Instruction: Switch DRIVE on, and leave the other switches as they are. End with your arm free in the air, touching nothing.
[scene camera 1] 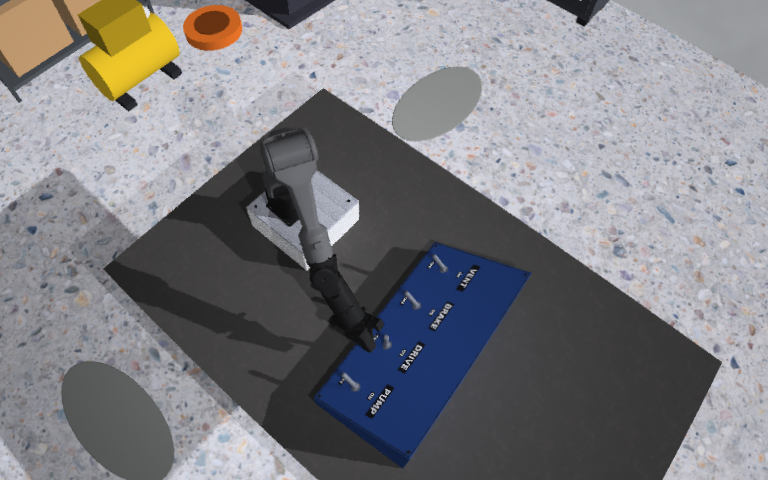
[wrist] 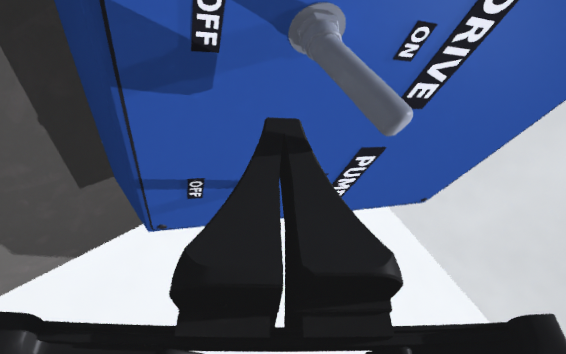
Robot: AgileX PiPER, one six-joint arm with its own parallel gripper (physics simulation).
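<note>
The blue panel (scene camera 1: 453, 362) (wrist: 160, 135) carries four grey levers. The DRIVE lever (scene camera 1: 386, 341) (wrist: 360, 80) leans toward its ON label (wrist: 415, 41); in the scene view it looks shorter than the others. The PUMP lever (scene camera 1: 351, 382), BRAKE lever (scene camera 1: 412, 300) and VENT lever (scene camera 1: 439, 263) lean toward their OFF labels. My gripper (scene camera 1: 373, 333) (wrist: 281, 136) is shut and empty, over the panel on the OFF side of the DRIVE lever. In the wrist view its tips look apart from that lever. The PUMP lever is hidden behind the fingers there.
The panel stands on a dark mat (scene camera 1: 543, 396). The arm's white base block (scene camera 1: 342, 217) is behind it. Farther off are a yellow tank (scene camera 1: 133, 59), an orange ring (scene camera 1: 196, 43), shelving with brown boxes (scene camera 1: 33, 42), and two grey discs (scene camera 1: 437, 104) (scene camera 1: 116, 421) on the floor.
</note>
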